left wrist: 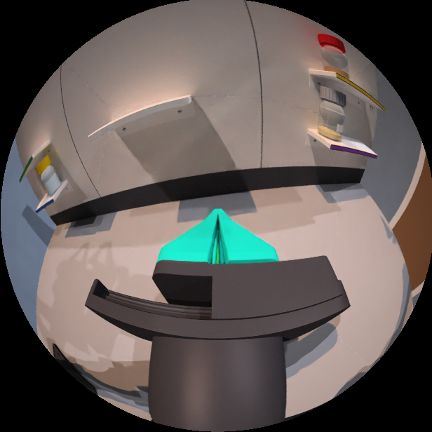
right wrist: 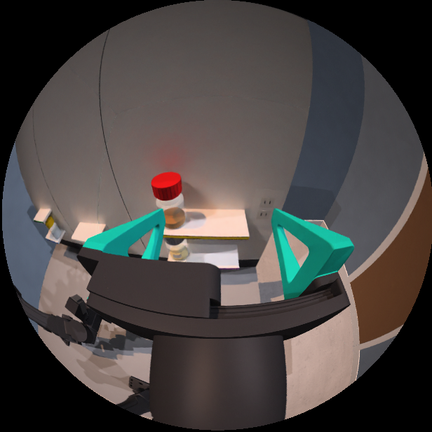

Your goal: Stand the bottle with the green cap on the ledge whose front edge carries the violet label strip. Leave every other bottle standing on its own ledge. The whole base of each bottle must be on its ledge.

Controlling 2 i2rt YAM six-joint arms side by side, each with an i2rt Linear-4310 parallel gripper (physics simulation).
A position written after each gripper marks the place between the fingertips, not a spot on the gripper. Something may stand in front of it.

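You'd see a red-capped bottle [right wrist: 167, 187] here, plus a yellow-strip ledge [right wrist: 200, 222] and a violet-strip ledge [right wrist: 221, 255]. There's a pale wall [left wrist: 213, 58] as well. The left gripper [left wrist: 217, 215] is in the scene, and so is the right gripper [right wrist: 218, 214].
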